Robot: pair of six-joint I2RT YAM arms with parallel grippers.
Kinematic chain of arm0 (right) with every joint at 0, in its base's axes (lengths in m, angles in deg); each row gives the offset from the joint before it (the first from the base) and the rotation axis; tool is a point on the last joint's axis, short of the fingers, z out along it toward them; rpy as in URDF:
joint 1: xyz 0 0 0.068 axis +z
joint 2: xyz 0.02 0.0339 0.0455 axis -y
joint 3: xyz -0.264 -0.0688 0 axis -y
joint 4: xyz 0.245 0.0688 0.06 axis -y
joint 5: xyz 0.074 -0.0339 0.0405 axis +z
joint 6: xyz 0.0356 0 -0.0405 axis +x
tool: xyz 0 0 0 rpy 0 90 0
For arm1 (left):
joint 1: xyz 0 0 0.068 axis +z
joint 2: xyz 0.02 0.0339 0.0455 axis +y
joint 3: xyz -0.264 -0.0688 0 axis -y
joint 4: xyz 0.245 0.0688 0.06 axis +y
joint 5: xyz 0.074 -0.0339 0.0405 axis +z
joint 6: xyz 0.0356 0 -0.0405 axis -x
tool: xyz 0 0 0 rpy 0 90 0
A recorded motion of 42 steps. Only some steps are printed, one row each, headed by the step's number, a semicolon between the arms.
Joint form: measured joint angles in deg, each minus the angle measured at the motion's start. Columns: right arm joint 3, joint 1, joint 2, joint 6, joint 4, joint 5; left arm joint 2, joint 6, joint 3, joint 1, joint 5, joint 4.
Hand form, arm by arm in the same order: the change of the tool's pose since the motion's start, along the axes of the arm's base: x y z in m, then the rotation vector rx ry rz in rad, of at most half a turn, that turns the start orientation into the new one. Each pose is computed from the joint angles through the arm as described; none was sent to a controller.
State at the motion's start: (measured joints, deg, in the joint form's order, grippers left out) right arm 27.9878 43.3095 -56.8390 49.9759 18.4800 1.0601; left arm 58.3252 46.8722 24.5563 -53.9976 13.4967 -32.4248
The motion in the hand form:
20: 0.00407 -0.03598 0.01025 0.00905 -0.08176 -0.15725; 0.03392 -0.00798 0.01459 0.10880 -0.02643 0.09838
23: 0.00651 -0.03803 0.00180 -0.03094 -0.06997 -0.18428; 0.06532 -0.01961 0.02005 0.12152 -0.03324 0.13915
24: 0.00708 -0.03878 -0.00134 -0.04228 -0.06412 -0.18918; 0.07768 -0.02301 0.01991 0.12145 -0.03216 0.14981
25: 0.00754 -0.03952 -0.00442 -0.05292 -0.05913 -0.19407; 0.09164 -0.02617 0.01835 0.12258 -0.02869 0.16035
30: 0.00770 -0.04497 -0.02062 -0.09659 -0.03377 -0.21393; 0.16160 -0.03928 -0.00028 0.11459 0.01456 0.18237
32: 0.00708 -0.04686 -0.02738 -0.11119 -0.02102 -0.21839; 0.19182 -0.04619 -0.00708 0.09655 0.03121 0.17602
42: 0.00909 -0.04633 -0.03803 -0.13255 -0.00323 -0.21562; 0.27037 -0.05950 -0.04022 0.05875 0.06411 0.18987
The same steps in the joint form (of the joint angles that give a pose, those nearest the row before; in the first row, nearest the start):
20: -1.86 -7.76 6.97 -2.36 -1.18 -1.62; 6.58 -5.18 7.85 5.00 0.87 3.96
23: -2.73 -8.42 6.23 -3.50 -1.49 -2.75; 14.23 -6.12 13.73 8.35 -0.09 2.16
24: -3.10 -8.66 6.01 -3.76 -1.55 -2.86; 17.09 -6.14 15.67 9.68 -0.81 1.24
25: -3.50 -8.87 5.81 -4.02 -1.55 -2.99; 20.26 -6.12 17.73 11.17 -1.68 0.28
30: -6.03 -10.12 5.49 -5.01 -1.31 -3.19; 35.98 -4.52 28.44 17.51 -6.78 -3.08
32: -7.13 -10.47 5.38 -5.20 -1.18 -3.19; 42.53 -3.34 34.36 19.50 -9.20 -3.54
42: -8.35 -10.69 3.43 -5.57 0.44 -2.97; 60.24 -0.90 50.71 23.82 -12.90 -4.63

